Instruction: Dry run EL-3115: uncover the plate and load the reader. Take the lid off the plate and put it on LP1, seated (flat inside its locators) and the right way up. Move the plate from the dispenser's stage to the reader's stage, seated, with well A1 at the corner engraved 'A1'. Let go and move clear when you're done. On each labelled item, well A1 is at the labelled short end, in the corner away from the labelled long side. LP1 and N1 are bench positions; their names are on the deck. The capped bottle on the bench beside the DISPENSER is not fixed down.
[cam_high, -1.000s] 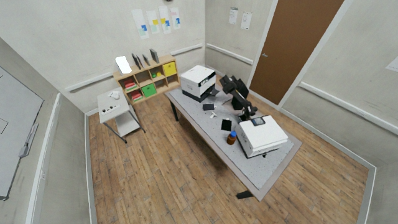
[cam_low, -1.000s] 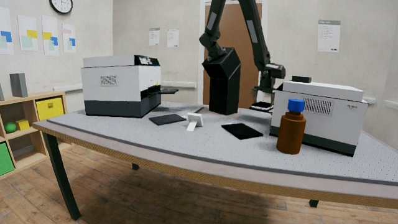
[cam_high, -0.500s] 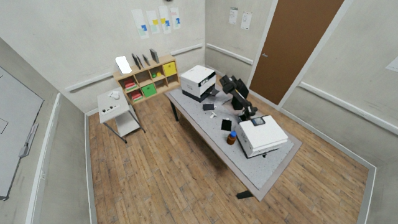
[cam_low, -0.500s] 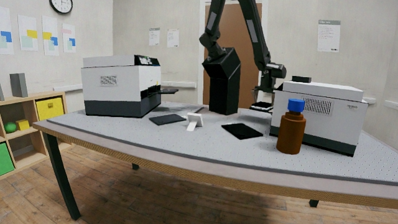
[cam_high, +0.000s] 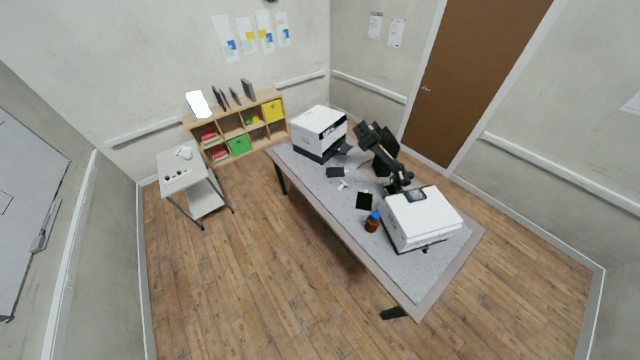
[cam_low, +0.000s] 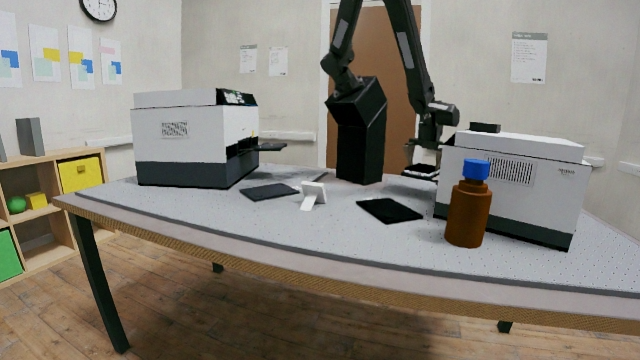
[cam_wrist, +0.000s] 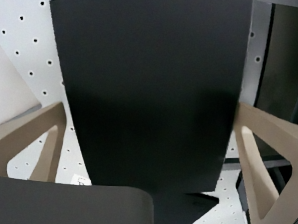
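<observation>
Now: the white well plate 1 cm below my hand.
</observation>
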